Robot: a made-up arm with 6 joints. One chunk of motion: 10 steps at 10 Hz.
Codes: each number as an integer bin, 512 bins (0 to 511) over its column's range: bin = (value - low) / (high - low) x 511, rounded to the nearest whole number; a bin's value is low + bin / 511 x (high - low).
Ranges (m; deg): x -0.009..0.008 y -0.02..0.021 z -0.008..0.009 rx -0.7..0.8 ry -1..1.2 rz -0.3..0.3
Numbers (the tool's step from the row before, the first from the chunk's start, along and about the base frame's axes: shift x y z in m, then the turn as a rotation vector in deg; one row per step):
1: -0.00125 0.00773 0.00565 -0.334 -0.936 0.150
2: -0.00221 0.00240 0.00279 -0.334 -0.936 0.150
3: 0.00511 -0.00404 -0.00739 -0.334 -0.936 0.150
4: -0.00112 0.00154 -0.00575 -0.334 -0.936 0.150
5: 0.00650 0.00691 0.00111 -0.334 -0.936 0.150
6: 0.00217 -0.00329 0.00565 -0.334 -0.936 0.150
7: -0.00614 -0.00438 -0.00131 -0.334 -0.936 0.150
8: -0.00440 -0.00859 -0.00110 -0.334 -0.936 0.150
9: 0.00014 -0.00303 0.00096 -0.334 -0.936 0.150
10: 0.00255 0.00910 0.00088 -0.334 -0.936 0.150
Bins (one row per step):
1: 233 346 410 125 15 383
2: 204 279 324 125 15 383
3: 424 199 18 125 15 383
4: 237 268 68 125 15 383
5: 466 335 274 125 15 383
6: 336 208 410 125 15 383
7: 86 195 201 125 15 383
8: 138 142 207 125 15 383
9: 275 212 269 125 15 383
10: 347 363 267 125 15 383

